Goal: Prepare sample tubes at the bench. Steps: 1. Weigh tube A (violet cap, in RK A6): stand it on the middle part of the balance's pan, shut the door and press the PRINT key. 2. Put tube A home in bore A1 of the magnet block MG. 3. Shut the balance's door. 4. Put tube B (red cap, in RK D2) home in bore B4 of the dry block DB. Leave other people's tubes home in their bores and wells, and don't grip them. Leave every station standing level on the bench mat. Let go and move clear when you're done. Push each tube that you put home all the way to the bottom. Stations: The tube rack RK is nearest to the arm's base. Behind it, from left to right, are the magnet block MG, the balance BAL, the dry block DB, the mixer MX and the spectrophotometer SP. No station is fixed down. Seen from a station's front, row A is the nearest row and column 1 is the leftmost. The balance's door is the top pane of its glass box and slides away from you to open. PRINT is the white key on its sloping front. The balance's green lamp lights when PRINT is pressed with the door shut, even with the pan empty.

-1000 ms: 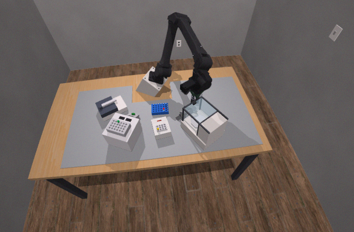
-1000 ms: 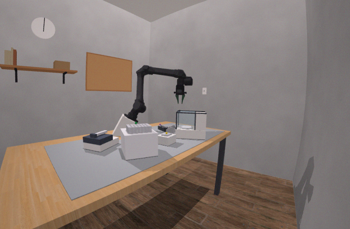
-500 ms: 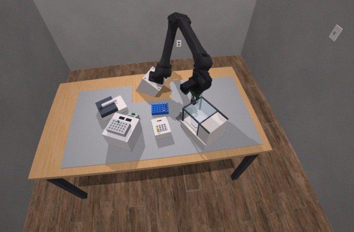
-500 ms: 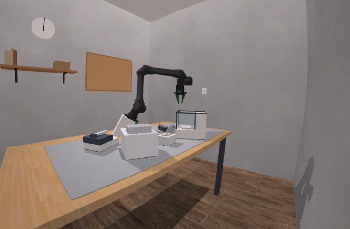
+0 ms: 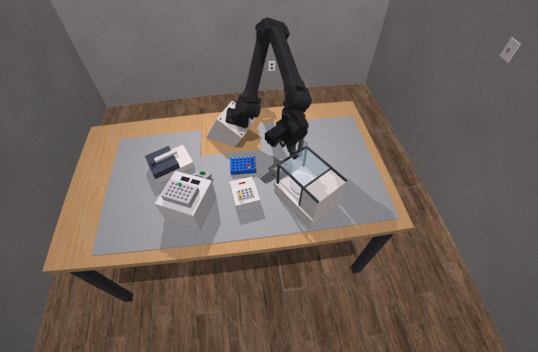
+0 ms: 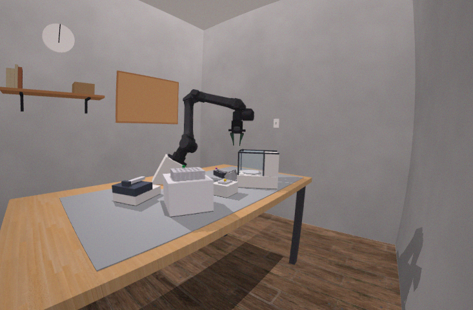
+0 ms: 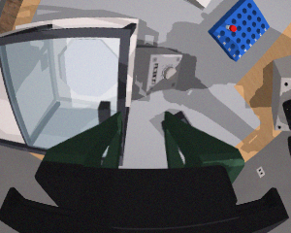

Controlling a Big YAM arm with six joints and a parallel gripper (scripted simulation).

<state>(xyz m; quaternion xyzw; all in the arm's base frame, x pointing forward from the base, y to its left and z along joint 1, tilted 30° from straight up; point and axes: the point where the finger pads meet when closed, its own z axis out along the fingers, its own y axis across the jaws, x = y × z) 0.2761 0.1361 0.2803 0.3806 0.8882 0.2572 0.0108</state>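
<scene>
Right now the tube rack is 9 cm behind my hand, 21 cm to the right of it and 23 cm below it. From my hand the other things lie so: yellow-capped tube (13 cm ahead, 19 cm to the right, 19 cm below); then balance door (4 cm ahead, 6 cm to the left, 4 cm below); then dry block (8 cm ahead, 18 cm to the right, 22 cm below).
</scene>
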